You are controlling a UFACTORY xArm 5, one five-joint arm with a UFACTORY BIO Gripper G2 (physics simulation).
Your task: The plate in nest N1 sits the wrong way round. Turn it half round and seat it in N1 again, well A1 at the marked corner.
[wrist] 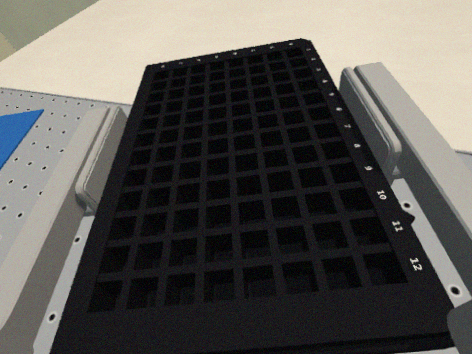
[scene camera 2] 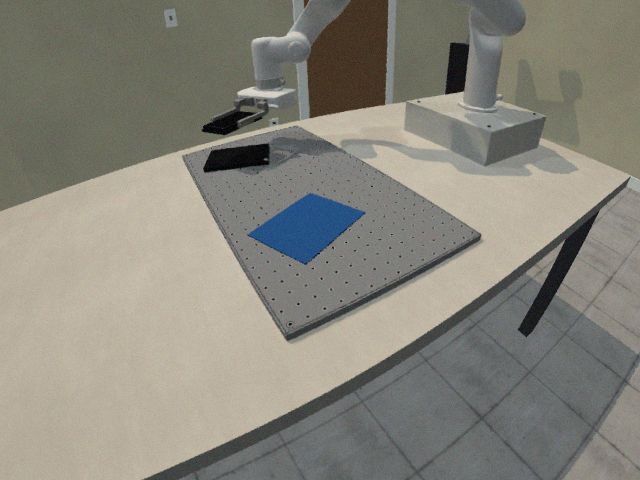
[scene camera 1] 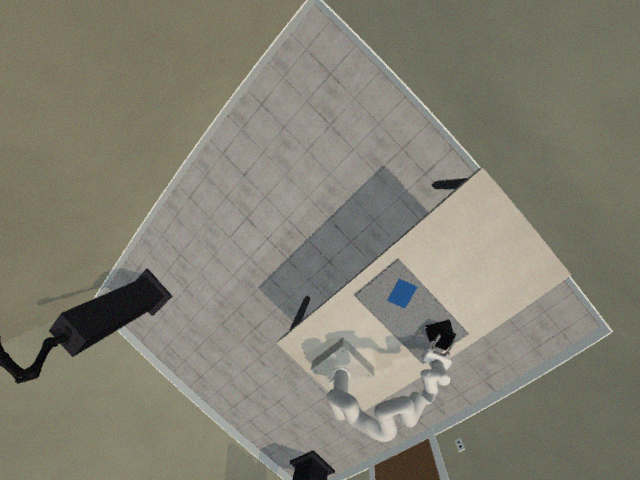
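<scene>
My gripper (scene camera 2: 224, 121) (wrist: 235, 131) is shut on the black plate (scene camera 1: 445, 341) (scene camera 2: 230, 124) (wrist: 232, 191), with one finger along each long side. The plate is held roughly level, well above the pegboard. In the wrist view its numbers run from 1 at the far end to 12 at the near end along the right edge; small letters run along the far edge. The black nest N1 (scene camera 1: 437, 327) (scene camera 2: 237, 157) lies on the pegboard, below the plate and apart from it. Its marked corner cannot be made out. In the wrist view the plate hides most of what is under it.
A flat blue square (scene camera 1: 402, 292) (scene camera 2: 307, 227) (wrist: 17, 131) lies on the grey pegboard (scene camera 1: 373, 297) (scene camera 2: 398, 242) (wrist: 30, 150). The board rests on the beige table (scene camera 1: 496, 248) (scene camera 2: 103, 320). The arm's grey base box (scene camera 2: 444, 132) stands at the back right in scene camera 2.
</scene>
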